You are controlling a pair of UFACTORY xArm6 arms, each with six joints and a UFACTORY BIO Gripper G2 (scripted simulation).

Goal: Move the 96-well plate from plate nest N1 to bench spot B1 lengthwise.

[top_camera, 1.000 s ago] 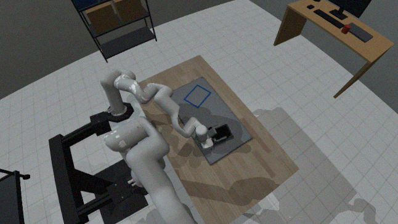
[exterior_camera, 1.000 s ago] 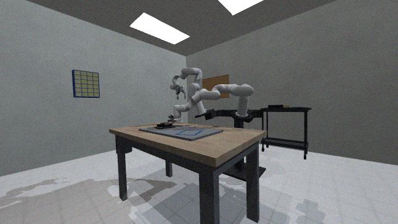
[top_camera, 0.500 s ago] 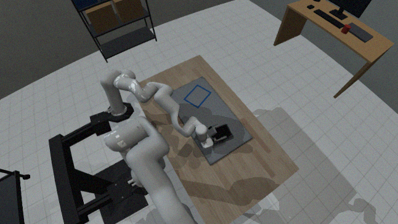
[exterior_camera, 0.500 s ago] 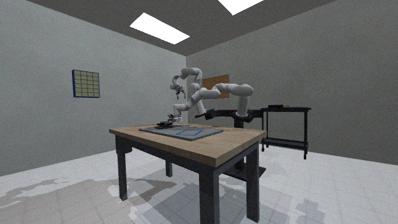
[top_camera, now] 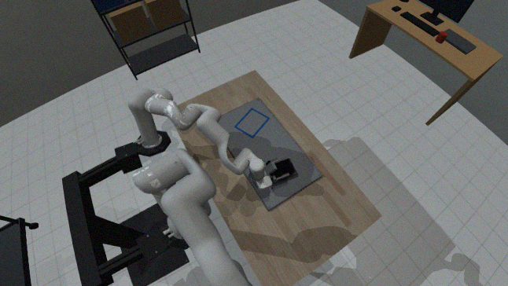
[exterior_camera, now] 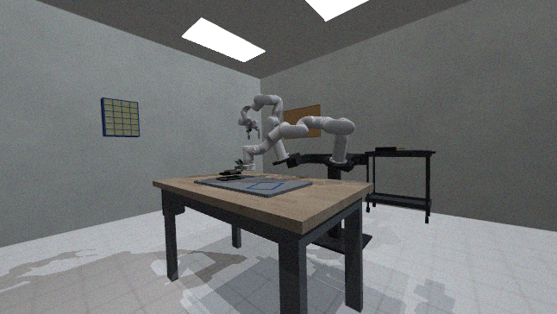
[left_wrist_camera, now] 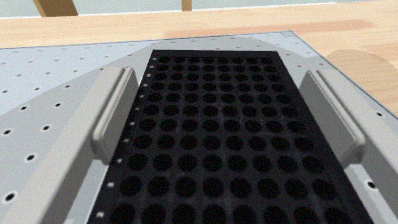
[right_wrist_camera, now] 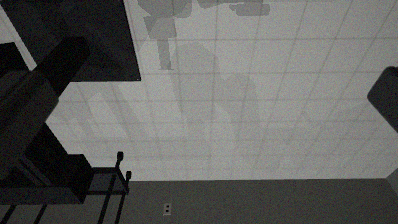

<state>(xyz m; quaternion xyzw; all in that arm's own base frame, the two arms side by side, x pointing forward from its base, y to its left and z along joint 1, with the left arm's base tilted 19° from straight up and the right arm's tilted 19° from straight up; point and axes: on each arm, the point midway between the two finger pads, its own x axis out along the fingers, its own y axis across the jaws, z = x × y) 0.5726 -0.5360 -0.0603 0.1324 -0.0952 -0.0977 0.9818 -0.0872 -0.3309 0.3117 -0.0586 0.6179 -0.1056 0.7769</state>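
Note:
Now: left hand 40 mm above the dark plate nest. Also, from my left hand: grey perforated board: 10 mm behind, 200 mm to the left, 60 mm below; black 96-well plate: 10 mm below.

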